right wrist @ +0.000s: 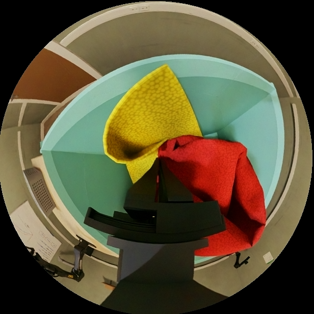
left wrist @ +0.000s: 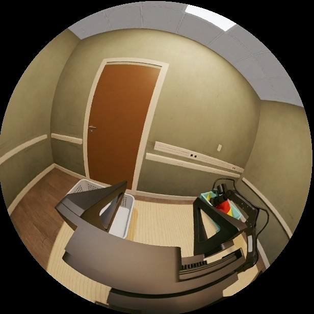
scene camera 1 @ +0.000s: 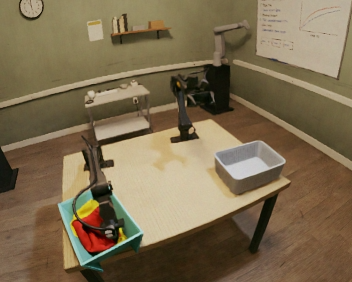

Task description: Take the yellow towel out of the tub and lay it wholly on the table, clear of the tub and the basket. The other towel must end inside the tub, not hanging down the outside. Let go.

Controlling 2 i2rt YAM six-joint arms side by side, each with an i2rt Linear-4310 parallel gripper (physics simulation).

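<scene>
The teal tub (scene camera 1: 131, 226) (right wrist: 225, 95) stands at the table's front left corner in scene camera 1. The red towel (scene camera 1: 90, 232) (right wrist: 215, 170) lies bunched inside it, partly over the yellow towel (scene camera 1: 89, 206) (right wrist: 150, 110), which has a corner raised against the tub wall. My right gripper (scene camera 1: 112, 234) (right wrist: 158, 160) is down in the tub with its fingers shut at the red towel's edge; a thin strip of red shows between them. The yellow towel touches the fingers' left side in the right wrist view. My left gripper (scene camera 1: 202, 97) (left wrist: 162, 194) is open and empty, raised above its arm's base.
The grey basket (scene camera 1: 250, 179) (left wrist: 131, 204) (right wrist: 39, 186) stands empty near the right edge of the table (scene camera 1: 165, 200). The tub is close to the table's left and front edges. My left arm's base stands at the back of the table.
</scene>
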